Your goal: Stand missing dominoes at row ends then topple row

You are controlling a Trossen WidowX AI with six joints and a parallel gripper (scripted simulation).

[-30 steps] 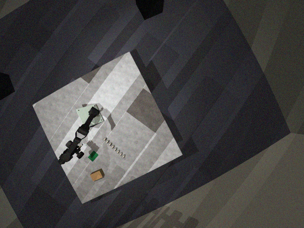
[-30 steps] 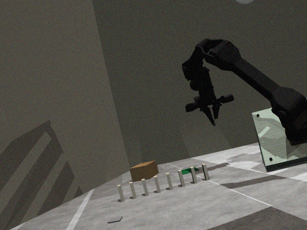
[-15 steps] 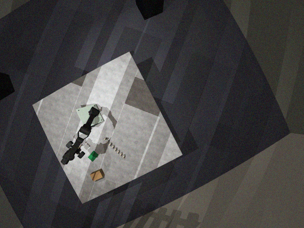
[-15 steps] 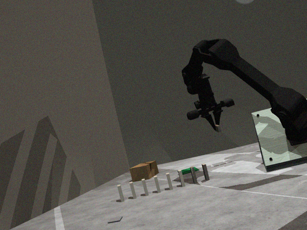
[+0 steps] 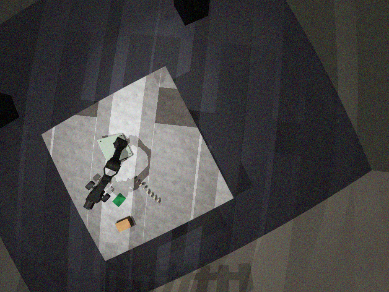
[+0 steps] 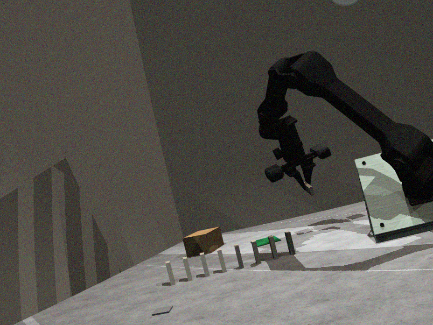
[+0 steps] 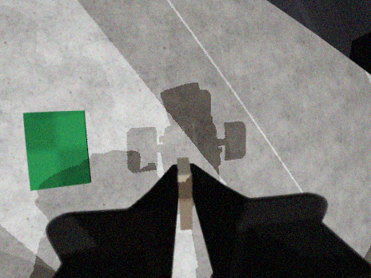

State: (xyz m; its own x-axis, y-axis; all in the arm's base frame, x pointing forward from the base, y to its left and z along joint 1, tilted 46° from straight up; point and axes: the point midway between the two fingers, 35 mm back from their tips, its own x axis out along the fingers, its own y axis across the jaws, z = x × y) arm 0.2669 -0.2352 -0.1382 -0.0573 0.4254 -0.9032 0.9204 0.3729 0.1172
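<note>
The flat green square is 15 cm ahead of my gripper tip, 12 cm below it and 4 cm to the left of it. From my gripper tip the other things lie so: cardboard box: 35 cm ahead, 9 cm below; then small dark flat patch: 54 cm to the left, 22 cm ahead, 12 cm below.
</note>
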